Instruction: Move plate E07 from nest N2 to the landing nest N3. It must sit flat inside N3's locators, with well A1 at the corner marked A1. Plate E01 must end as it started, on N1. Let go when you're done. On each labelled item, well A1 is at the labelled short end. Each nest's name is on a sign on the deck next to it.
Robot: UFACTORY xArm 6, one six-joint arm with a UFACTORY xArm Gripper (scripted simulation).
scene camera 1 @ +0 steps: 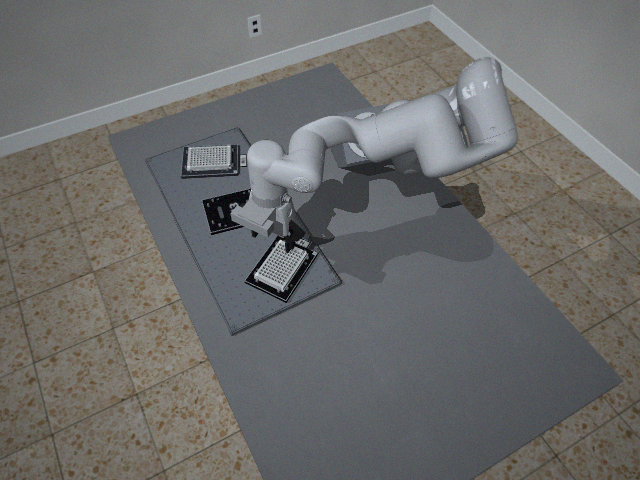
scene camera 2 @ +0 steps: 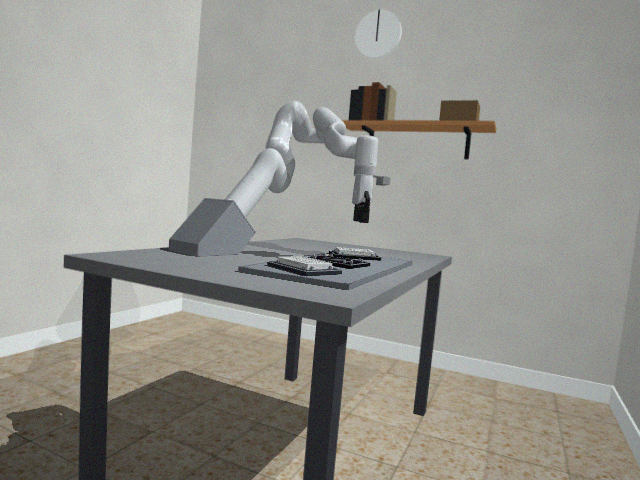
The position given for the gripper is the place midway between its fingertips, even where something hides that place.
In view: the gripper (scene camera 1: 273,240) and a black nest (scene camera 1: 212,213).
The gripper shows as well in scene camera 2 (scene camera 2: 360,222).
